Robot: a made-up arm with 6 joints.
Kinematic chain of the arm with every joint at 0, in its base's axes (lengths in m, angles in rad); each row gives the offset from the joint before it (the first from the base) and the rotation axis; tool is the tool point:
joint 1: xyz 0 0 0.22 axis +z
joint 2: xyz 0 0.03 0 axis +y
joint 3: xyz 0 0 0.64 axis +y
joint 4: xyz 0 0 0.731 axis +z
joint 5: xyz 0 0 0 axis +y
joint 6: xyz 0 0 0.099 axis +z
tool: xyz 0 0 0
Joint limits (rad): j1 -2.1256..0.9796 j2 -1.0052..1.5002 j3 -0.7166..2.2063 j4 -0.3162..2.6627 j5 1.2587..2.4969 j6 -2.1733..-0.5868
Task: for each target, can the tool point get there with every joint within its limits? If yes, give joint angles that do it. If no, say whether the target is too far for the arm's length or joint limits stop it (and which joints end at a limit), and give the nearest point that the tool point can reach.
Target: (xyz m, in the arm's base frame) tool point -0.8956 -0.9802 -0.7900
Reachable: no: too far | nearest point -0.5514 -0.8910 -0.3830 | short by 0.540 m
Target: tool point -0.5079 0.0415 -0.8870
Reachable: no: joint limits stop it (at a limit: joint 1, joint 2, joint 4, joint 5) | nearest point -0.2014 -0.3264 -0.4579 | short by 0.643 m
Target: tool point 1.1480 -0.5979 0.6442
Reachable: yes | joints -0.5797 1.0929 0.3109 1.6561 1.5683 -1.6090
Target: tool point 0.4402 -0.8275 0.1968
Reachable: yes | joints -1.2166 0.6621 1.7047 1.7076 1.3588 -1.7511
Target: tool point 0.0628 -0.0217 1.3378
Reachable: yes | joints -1.8549 -0.5819 1.0178 0.4488 2.1305 -1.3454
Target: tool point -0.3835 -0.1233 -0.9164
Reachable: no: joint limits stop it (at a limit: joint 1, joint 2, joint 4, joint 5) | nearest point -0.2266 -0.3669 -0.4730 | short by 0.530 m
